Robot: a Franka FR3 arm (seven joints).
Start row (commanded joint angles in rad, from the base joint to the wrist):
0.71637 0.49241 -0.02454 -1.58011 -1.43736 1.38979 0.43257
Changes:
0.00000 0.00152 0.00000 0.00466 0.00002 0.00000 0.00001
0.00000 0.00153 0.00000 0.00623 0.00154 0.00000 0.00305
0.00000 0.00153 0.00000 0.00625 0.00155 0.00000 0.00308
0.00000 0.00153 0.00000 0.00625 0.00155 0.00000 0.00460
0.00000 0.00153 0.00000 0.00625 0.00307 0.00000 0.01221
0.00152 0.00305 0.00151 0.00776 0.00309 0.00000 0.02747
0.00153 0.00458 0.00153 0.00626 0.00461 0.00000 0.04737
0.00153 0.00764 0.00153 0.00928 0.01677 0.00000 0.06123
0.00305 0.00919 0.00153 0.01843 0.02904 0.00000 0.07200
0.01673 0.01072 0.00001 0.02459 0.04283 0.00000 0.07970
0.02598 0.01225 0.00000 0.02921 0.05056 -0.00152 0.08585
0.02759 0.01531 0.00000 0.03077 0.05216 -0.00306 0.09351
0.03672 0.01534 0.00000 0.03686 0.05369 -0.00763 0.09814
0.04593 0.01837 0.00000 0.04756 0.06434 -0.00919 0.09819
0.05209 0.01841 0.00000 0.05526 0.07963 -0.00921 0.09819
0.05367 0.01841 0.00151 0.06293 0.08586 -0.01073 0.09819
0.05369 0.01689 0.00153 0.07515 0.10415 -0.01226 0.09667
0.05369 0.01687 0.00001 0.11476 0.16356 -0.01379 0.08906
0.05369 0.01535 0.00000 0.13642 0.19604 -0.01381 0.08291
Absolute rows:
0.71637 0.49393 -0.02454 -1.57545 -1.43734 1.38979 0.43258
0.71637 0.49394 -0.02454 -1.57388 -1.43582 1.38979 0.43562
0.71637 0.49394 -0.02454 -1.57386 -1.43581 1.38979 0.43565
0.71637 0.49394 -0.02454 -1.57386 -1.43581 1.38979 0.43717
0.71637 0.49394 -0.02454 -1.57386 -1.43429 1.38979 0.44478
0.71789 0.49546 -0.02303 -1.57235 -1.43427 1.38979 0.46004
0.71790 0.49699 -0.02301 -1.57385 -1.43275 1.38979 0.47994
0.71790 0.50005 -0.02301 -1.57083 -1.42059 1.38979 0.49380
0.71942 0.50160 -0.02301 -1.56168 -1.40832 1.38979 0.50457
0.73310 0.50313 -0.02453 -1.55552 -1.39453 1.38979 0.51227
0.74235 0.50466 -0.02454 -1.55090 -1.38680 1.38827 0.51842
0.74396 0.50772 -0.02454 -1.54934 -1.38520 1.38673 0.52608
0.75309 0.50775 -0.02454 -1.54325 -1.38367 1.38216 0.53071
0.76230 0.51078 -0.02454 -1.53255 -1.37302 1.38060 0.53076
0.76846 0.51082 -0.02454 -1.52485 -1.35773 1.38058 0.53076
0.77004 0.51082 -0.02303 -1.51718 -1.35150 1.37906 0.53076
0.77006 0.50930 -0.02301 -1.50496 -1.33321 1.37753 0.52924
0.77006 0.50928 -0.02453 -1.46535 -1.27380 1.37600 0.52163
0.77006 0.50776 -0.02454 -1.44369 -1.24132 1.37598 0.51548

